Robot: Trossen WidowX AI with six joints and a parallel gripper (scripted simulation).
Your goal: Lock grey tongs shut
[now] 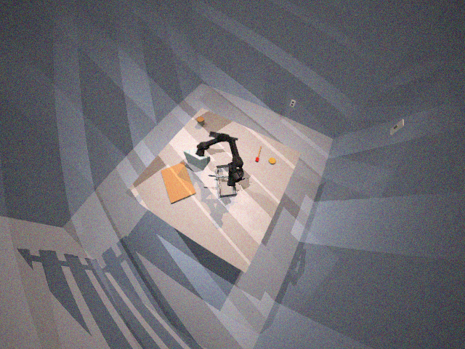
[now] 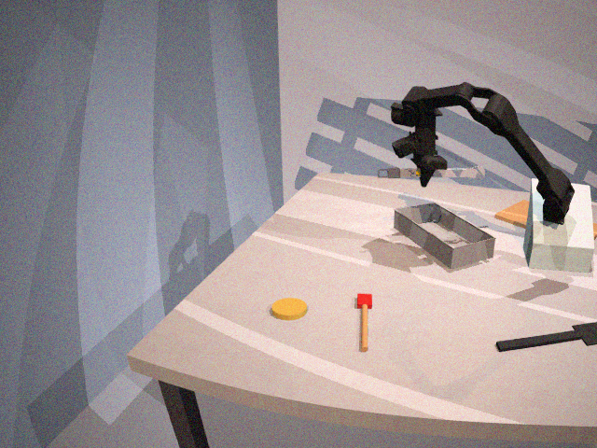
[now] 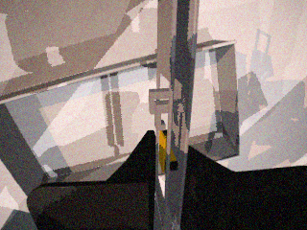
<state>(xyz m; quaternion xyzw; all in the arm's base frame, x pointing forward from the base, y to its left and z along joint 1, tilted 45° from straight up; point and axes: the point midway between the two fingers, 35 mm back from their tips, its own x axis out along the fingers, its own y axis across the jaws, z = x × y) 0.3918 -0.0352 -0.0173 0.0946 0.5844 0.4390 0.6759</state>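
The yellow mark lies 40 mm above my gripper tip, 10 mm to the left of it and 10 mm ahead of it. The rest, counted from my gripper tip: yellow disc (460 mm to the left, 190 mm ahead, 140 mm below); then grey roasting tin (120 mm below, 70 mm behind, 10 mm to the left); then red-headed spatula (430 mm to the left, 140 mm below, 40 mm ahead).
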